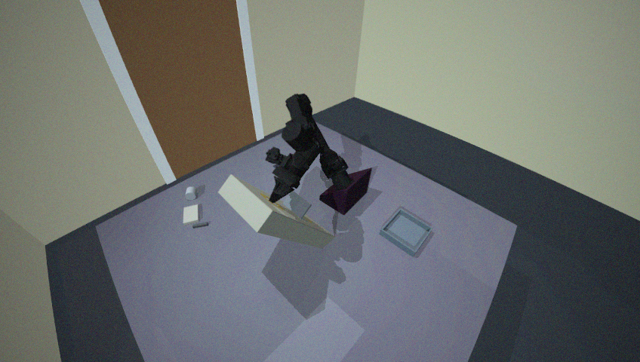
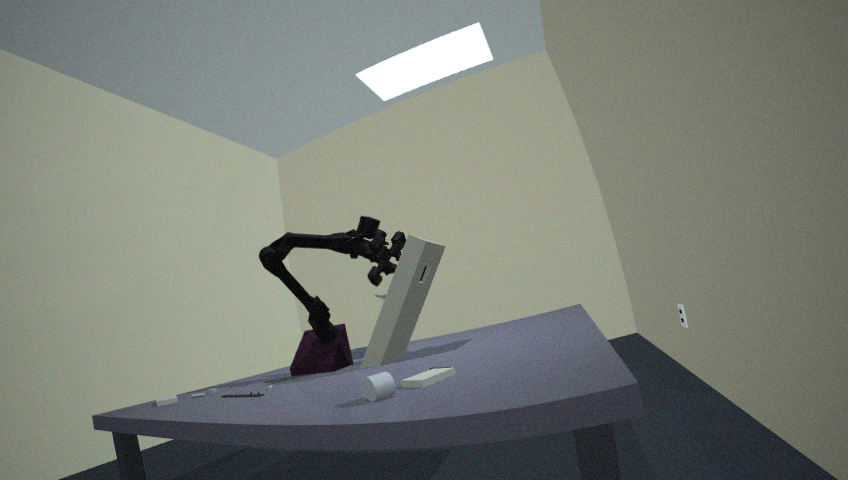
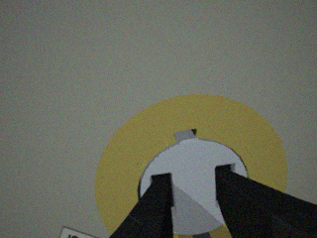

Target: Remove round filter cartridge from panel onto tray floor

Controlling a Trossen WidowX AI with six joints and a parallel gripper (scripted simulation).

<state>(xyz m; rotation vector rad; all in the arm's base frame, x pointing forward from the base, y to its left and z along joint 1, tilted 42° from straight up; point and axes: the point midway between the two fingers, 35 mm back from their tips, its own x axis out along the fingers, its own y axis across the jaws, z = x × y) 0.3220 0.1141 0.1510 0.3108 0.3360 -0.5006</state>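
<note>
The round filter cartridge lies 1 cm below my gripper tip and 1 cm ahead of it. The rest, counted from my gripper tip: grey shelf: 10 cm below, 9 cm behind, 1 cm to the left; dark rod: 33 cm to the right, 27 cm below, 13 cm ahead; tray: 39 cm behind, 30 cm to the left, 27 cm below.
</note>
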